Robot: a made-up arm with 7 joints.
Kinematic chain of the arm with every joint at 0, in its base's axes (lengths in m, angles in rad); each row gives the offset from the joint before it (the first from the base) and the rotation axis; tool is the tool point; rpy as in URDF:
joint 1: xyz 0 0 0.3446 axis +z
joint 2: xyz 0 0 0 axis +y
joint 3: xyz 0 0 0.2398 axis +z
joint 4: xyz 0.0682 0 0 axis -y
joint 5: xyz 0.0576 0 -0.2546 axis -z
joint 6: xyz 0 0 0 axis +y
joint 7: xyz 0.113 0 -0.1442 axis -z
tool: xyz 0 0 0 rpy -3.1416 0 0
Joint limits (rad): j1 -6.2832..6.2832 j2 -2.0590..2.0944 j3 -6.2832..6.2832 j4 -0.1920..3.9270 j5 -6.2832..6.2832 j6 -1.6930..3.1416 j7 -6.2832..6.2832
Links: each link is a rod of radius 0.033 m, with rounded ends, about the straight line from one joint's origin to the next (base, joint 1, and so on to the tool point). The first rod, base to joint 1, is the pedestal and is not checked.
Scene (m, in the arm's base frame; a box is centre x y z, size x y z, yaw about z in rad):
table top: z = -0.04
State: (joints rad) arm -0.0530 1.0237 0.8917 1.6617 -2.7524 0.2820 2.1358
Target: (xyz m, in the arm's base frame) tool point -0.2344 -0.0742 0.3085
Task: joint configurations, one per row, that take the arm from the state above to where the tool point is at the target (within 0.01 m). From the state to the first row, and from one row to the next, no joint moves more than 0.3 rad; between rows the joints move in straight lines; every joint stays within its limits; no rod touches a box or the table.
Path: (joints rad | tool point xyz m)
1: 0.2020 1.1071 0.9714 1.4049 -2.7478 0.2489 2.1358 | 0.1656 0.4572 0.1933
2: 0.4571 1.1904 1.0512 1.1480 -2.7432 0.2157 2.1358 | -0.0680 0.4136 0.1843
3: 0.7121 1.2738 1.1309 0.8912 -2.7386 0.1826 2.1358 | -0.2322 0.2720 0.2077
4: 0.9671 1.3572 1.2106 0.6343 -2.7340 0.1494 2.1358 | -0.2881 0.0877 0.2533
5: 1.2222 1.4405 1.2904 0.3775 -2.7294 0.1163 2.1358 | -0.2344 -0.0742 0.3085

